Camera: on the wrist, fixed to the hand. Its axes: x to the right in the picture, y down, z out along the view.
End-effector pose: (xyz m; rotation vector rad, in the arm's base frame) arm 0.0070 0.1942 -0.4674 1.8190 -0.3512 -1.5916
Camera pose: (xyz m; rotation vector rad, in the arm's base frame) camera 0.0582 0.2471 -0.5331 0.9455 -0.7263 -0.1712
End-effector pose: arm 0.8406 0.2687 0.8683 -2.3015 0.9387 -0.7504
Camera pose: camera 0.8462 0.2724 0.9667 -1.0690 2.7146 -0.3422
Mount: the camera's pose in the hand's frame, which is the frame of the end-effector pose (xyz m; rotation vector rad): 0.0290 -0.0691 -0.0642 -0.5057 0.4703 1.4674
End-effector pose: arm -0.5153 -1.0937 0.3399 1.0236 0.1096 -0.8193
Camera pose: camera -0.5218 -1.0767 0.2429 0.5443 -0.0509 0.7643
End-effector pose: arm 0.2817 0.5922 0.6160 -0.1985 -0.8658 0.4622
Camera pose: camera 0.3687 0.5458 0.6192 -1.3941 -0.2133 1.4696
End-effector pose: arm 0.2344 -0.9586 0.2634 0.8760 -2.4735 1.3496
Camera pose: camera 0.2440 -0.9464 0.3608 -1.4398 -2.6596 0.7797
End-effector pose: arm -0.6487 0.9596 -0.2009 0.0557 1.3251 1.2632
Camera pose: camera -0.6586 0.9136 -0.2877 -0.4260 -1.1659 -2.7674
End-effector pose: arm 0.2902 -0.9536 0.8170 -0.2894 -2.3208 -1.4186
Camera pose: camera 0.2529 -1.0434 0.8002 -1.2750 -0.7974 -0.9810
